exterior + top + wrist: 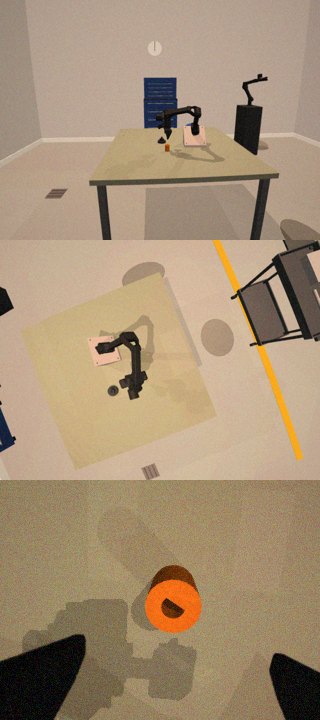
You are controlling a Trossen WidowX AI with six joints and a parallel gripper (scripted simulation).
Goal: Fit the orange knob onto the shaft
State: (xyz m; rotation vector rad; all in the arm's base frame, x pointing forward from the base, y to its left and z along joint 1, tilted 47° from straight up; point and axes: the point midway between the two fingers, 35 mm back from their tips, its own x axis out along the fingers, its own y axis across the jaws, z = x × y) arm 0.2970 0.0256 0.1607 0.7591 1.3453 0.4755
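My gripper tip is 90 mm above the orange knob. The rest, counted from my gripper tip: round dark pedestal: 10 mm ahead, 240 mm to the right, 90 mm below.
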